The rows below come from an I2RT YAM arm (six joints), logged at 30 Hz.
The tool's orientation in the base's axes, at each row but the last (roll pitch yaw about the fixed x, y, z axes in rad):
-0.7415, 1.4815, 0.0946
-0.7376, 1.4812, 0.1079
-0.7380, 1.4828, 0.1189
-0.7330, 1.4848, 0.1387
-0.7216, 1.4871, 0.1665
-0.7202, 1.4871, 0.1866
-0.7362, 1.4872, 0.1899
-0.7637, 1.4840, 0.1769
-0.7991, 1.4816, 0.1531
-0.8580, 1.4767, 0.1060
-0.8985, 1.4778, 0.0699
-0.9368, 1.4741, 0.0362
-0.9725, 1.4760, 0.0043
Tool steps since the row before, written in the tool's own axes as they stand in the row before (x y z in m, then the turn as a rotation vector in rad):
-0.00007, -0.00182, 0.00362, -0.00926, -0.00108, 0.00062
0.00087, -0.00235, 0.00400, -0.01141, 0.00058, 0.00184
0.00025, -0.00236, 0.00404, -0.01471, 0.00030, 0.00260
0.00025, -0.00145, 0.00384, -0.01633, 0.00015, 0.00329
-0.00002, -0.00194, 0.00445, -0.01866, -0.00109, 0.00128
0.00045, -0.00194, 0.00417, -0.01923, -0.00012, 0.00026
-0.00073, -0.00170, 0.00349, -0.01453, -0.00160, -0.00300
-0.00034, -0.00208, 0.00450, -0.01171, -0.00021, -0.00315
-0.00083, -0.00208, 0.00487, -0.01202, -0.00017, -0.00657
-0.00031, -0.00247, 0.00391, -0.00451, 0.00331, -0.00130
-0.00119, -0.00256, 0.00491, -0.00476, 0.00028, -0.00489
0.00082, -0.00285, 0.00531, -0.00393, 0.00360, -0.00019
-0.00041, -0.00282, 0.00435, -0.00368, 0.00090, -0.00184
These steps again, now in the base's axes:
0.00376, 0.00146, 0.00042, 0.00039, -0.00034, 0.00933
0.00447, 0.00144, -0.00046, -0.00023, 0.00165, 0.01145
0.00443, 0.00151, 0.00015, 0.00019, 0.00201, 0.01480
0.00359, 0.00201, 0.00008, 0.00060, 0.00242, 0.01647
0.00430, 0.00223, 0.00041, 0.00011, 0.00005, 0.01874
0.00412, 0.00209, -0.00008, -0.00133, -0.00017, 0.01919
0.00338, 0.00175, 0.00104, -0.00171, -0.00359, 0.01438
0.00429, 0.00240, 0.00075, -0.00268, -0.00285, 0.01148
0.00443, 0.00275, 0.00126, -0.00471, -0.00561, 0.01157
0.00421, 0.00180, 0.00072, -0.00387, 0.00078, 0.00417
0.00476, 0.00259, 0.00165, -0.00343, -0.00390, 0.00444
0.00540, 0.00279, -0.00029, -0.00345, 0.00186, 0.00362
0.00471, 0.00203, 0.00086, -0.00212, -0.00102, 0.00349

